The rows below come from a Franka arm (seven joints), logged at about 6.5 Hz.
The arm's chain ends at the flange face. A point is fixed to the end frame.
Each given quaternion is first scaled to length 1.
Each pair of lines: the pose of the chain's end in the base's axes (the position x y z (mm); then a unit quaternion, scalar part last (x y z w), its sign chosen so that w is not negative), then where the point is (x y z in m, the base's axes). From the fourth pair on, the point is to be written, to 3 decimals.
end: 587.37 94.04 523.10 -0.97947 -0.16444 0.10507 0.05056
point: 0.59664 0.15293 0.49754
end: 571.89 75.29 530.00 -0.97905 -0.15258 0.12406 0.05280
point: 0.58142 0.13386 0.50382
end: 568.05 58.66 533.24 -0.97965 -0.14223 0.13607 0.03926
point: 0.57795 0.11619 0.50496
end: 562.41 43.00 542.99 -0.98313 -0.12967 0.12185 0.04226
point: 0.575 0.100 0.515
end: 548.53 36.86 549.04 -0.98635 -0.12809 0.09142 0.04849
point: 0.563 0.095 0.523
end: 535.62 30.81 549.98 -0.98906 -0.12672 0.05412 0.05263
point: 0.552 0.089 0.526
